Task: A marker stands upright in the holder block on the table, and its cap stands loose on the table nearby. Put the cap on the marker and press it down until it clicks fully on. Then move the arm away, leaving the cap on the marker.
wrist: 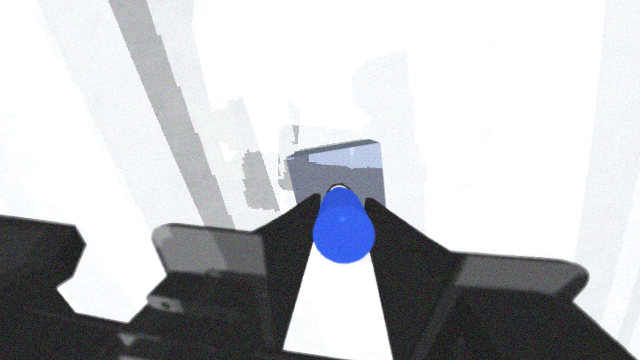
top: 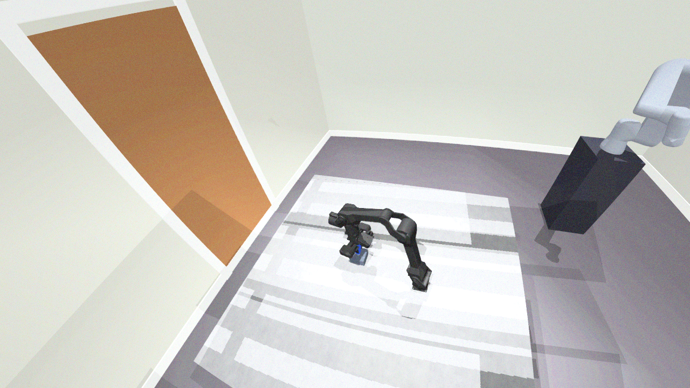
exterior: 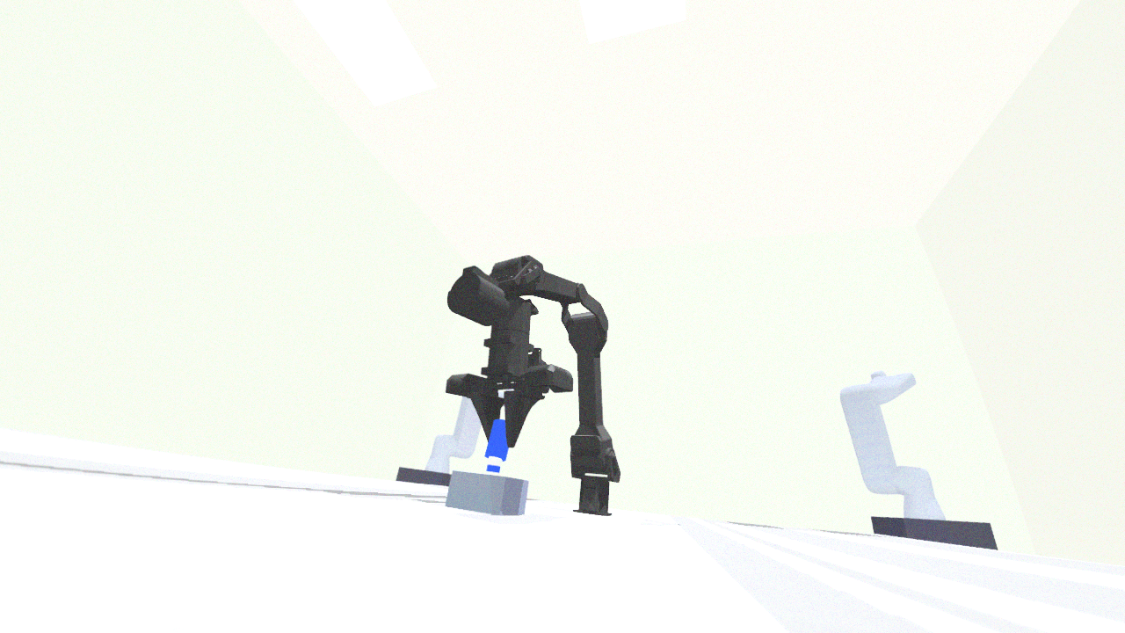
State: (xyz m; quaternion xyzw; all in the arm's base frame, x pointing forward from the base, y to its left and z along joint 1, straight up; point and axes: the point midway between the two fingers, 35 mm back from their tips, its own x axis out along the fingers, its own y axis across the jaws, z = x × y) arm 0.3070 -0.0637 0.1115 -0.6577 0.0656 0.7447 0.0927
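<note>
My gripper tip is 10 mm short of the blue cap and 10 mm below it. Also, from my gripper tip: blue marker band 10 mm ahead, 30 mm below; then grey holder block 10 mm ahead, 60 mm below.
</note>
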